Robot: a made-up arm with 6 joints. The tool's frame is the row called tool.
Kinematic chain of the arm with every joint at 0, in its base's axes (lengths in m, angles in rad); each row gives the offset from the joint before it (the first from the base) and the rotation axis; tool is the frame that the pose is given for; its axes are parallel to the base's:
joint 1: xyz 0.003 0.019 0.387 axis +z
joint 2: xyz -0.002 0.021 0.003 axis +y
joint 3: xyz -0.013 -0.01 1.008 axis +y
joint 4: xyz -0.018 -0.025 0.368 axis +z
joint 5: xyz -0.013 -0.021 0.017 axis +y
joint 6: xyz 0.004 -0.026 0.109 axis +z
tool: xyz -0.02 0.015 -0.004
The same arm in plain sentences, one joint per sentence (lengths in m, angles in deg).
The arm has six revolute joints in a row. What follows holds with every joint at zero, and every direction is one of the base frame's.
Joint 1 sits 0.003 m along +x and 0.019 m along +y and 0.387 m along +z from the base frame's origin and rotates about +z.
Joint 2 sits 0.002 m along -x and 0.021 m along +y and 0.003 m along +z from joint 1 and rotates about +y.
Joint 3 sits 0.013 m along -x and 0.01 m along -y and 1.008 m along +z from joint 2 and rotates about +y.
Joint 4 sits 0.018 m along -x and 0.025 m along -y and 0.368 m along +z from joint 3 and rotates about +z.
Joint 5 sits 0.013 m along -x and 0.021 m along -y and 0.017 m along +z from joint 4 and rotates about +y.
Joint 6 sits 0.004 m along +x and 0.026 m along -y and 0.109 m along +z from joint 5 and rotates about +z.
The tool frame, which is the frame that the pose is given for, sits 0.02 m along -x and 0.015 m along +y and 0.004 m along -z from joint 6; its axes are parallel to the base frame's.

